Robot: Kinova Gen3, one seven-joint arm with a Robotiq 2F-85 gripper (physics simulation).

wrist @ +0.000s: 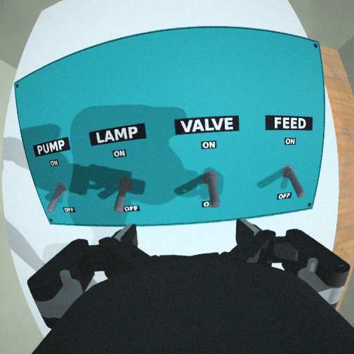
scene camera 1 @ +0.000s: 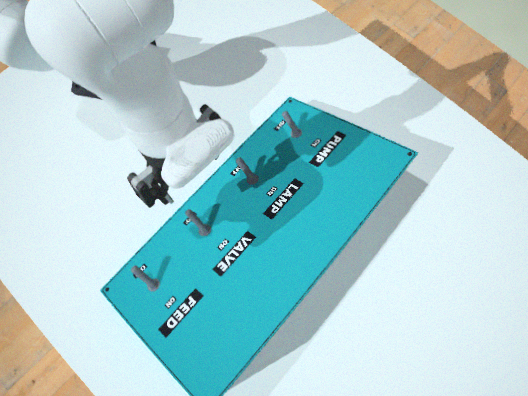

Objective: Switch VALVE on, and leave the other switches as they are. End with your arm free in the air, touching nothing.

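Observation:
The teal panel (scene camera 1: 320, 225) (wrist: 165, 65) carries a row of grey levers. The VALVE lever (scene camera 1: 198, 223) (wrist: 213, 190) leans to its OFF label, which it partly covers. The FEED lever (scene camera 1: 145, 278) (wrist: 294, 182), the LAMP lever (scene camera 1: 247, 171) (wrist: 122, 196) and the PUMP lever (scene camera 1: 291, 125) (wrist: 56, 198) also lean to their OFF sides. My gripper (scene camera 1: 194, 180) (wrist: 186, 233) is open and empty, in the air by the panel's OFF-side edge, apart from the levers. In the wrist view the VALVE lever lies between the fingertips' directions, nearer the right one. The arm partly hides the fingers in the scene view.
The panel stands raised on a white table (scene camera 1: 450, 300) (wrist: 240, 12). The arm (scene camera 1: 145, 85) reaches in from the upper left of the scene view. Its shadow falls across the LAMP and PUMP part of the panel. Wooden floor (scene camera 1: 47, 350) (wrist: 345, 145) shows past the table.

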